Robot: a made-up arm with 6 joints. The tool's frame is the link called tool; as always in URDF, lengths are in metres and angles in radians. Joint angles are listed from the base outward. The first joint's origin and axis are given. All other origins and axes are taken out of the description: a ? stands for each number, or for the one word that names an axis. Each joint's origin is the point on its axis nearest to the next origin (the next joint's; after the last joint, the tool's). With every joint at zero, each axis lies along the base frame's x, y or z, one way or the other. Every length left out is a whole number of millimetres.
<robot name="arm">
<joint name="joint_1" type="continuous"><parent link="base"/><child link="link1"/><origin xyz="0 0 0.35"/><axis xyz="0 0 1"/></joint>
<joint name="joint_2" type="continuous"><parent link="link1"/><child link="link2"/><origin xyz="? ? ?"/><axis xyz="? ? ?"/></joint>
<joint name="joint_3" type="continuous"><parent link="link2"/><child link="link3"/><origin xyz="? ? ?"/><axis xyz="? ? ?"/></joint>
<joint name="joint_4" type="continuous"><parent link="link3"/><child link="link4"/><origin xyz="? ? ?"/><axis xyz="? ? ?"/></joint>
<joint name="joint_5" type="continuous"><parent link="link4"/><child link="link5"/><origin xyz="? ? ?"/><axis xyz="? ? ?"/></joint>
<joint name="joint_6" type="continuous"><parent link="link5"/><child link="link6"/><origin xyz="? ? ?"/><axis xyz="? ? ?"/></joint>
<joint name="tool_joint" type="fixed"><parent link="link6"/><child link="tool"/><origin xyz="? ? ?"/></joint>
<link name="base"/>
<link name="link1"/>
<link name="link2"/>
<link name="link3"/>
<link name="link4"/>
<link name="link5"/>
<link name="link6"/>
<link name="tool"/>
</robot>
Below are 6 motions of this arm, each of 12 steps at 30 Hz.
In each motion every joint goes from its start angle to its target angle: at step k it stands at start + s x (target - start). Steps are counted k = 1, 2, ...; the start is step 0. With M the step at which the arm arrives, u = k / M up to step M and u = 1 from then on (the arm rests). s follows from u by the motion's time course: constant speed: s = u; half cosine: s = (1 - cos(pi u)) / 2; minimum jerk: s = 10 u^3 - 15 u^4 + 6 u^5.
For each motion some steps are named. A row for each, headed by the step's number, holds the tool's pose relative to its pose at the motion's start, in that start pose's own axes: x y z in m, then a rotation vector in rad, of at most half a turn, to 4 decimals.
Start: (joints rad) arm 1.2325 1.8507 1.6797 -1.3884 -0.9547 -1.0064
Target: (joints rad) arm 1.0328 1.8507 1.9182 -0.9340 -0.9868 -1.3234
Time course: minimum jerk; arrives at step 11
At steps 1, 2, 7, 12:
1: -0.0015 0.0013 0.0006 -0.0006 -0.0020 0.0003
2: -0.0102 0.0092 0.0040 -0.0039 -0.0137 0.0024
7: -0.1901 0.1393 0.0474 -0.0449 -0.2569 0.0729
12: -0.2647 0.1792 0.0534 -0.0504 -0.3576 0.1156

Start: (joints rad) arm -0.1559 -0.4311 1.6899 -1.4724 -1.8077 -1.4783
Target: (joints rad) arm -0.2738 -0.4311 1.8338 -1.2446 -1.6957 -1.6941
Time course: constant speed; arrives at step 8
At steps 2, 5, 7, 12:
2: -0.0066 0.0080 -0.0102 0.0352 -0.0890 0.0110
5: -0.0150 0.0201 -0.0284 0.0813 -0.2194 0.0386
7: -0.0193 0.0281 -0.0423 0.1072 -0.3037 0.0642
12: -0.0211 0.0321 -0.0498 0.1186 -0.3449 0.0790

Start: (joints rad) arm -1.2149 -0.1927 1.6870 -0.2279 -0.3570 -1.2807
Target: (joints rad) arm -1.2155 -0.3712 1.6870 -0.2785 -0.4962 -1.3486
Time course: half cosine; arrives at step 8
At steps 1, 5, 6, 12:
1: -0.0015 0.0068 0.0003 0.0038 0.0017 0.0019
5: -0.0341 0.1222 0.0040 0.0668 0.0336 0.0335
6: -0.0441 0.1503 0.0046 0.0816 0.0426 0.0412
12: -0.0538 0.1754 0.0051 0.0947 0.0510 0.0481

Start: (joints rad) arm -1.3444 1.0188 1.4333 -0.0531 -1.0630 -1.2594
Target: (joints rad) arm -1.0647 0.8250 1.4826 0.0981 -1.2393 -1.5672
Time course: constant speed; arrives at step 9
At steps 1, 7, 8, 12:
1: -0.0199 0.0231 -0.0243 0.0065 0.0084 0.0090
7: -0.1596 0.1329 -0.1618 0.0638 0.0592 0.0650
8: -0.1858 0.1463 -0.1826 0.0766 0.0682 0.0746
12: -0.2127 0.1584 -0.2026 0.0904 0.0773 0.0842

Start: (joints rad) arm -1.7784 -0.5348 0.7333 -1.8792 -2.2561 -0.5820
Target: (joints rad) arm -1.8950 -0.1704 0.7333 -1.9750 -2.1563 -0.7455
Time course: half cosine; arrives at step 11
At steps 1, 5, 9, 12:
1: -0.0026 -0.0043 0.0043 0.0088 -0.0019 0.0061
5: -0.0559 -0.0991 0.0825 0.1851 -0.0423 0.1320
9: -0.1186 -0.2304 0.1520 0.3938 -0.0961 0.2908
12: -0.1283 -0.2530 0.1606 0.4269 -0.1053 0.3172

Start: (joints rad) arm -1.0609 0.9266 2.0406 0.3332 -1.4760 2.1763
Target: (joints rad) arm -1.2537 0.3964 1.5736 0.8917 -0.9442 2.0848
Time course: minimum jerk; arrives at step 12
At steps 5, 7, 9, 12:
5: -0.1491 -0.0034 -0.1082 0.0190 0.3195 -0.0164
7: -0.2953 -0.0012 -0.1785 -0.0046 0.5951 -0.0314
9: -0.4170 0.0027 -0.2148 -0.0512 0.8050 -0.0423
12: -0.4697 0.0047 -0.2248 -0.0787 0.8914 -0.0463

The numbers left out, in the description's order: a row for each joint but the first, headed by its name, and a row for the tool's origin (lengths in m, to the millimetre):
joint_2: xyz 0 0.01 0, axis 0 1 0
joint_3: xyz -0.01 0 0.73, axis 0 -1 0
joint_4: xyz 0.35 0 -0.02, axis -1 0 0
joint_5: xyz 0 -0.2 0.01, axis 0 -1 0
joint_6: xyz 0.04 0 -0.02, axis -1 0 0
tool: xyz 0 0.01 0.02

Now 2 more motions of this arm.
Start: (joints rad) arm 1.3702 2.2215 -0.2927 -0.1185 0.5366 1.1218
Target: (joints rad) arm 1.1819 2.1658 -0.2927 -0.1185 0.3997 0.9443
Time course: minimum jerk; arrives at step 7
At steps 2, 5, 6, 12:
2: -0.0021 -0.0032 -0.0063 0.0510 -0.0040 0.0181
5: -0.0111 -0.0172 -0.0405 0.2995 -0.0208 0.1103
6: -0.0125 -0.0193 -0.0470 0.3415 -0.0232 0.1266
12: -0.0127 -0.0197 -0.0482 0.3496 -0.0236 0.1298

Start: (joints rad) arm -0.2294 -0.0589 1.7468 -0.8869 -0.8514 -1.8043
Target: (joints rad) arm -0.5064 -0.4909 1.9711 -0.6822 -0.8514 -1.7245
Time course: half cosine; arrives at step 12
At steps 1, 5, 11, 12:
1: -0.0033 0.0054 -0.0089 -0.0137 0.0015 0.0060
5: -0.0753 0.0875 -0.2068 -0.2980 0.0355 0.1292
11: -0.2106 0.0883 -0.5781 -0.7818 0.1141 0.3372
12: -0.2144 0.0857 -0.5884 -0.7950 0.1168 0.3429

